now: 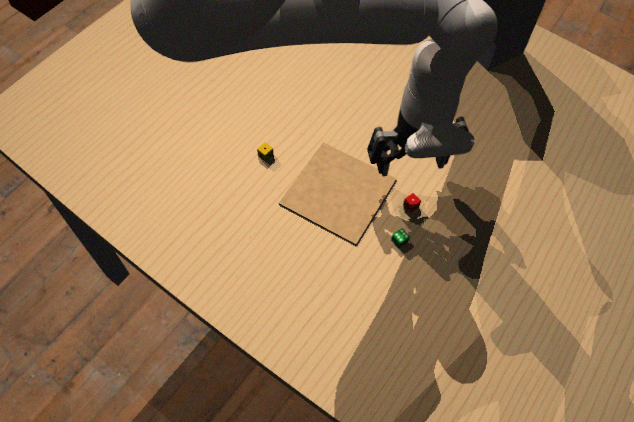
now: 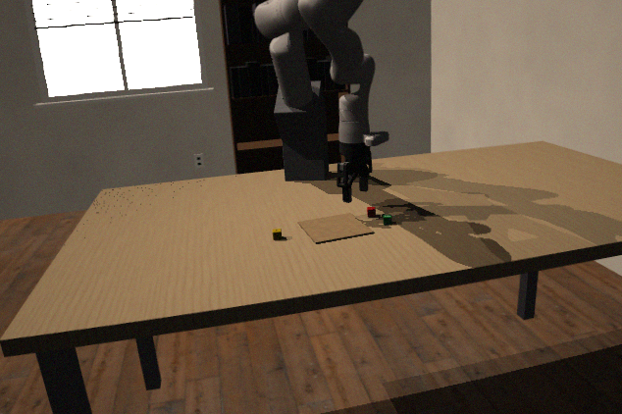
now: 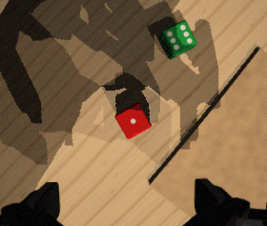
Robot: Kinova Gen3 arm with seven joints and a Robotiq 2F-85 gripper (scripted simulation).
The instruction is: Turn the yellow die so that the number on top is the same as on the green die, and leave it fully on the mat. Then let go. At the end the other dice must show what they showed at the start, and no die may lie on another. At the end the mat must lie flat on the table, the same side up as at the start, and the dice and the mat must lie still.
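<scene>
The red die lies 40 mm ahead of my hand, 20 mm to the left of it and 40 mm below it. The rest, counted from my hand: yellow die 70 mm ahead, 230 mm to the right, 40 mm below; then green die 100 mm ahead, 30 mm to the left, 40 mm below; then brown mat 70 mm ahead, 90 mm to the right, 50 mm below.
</scene>
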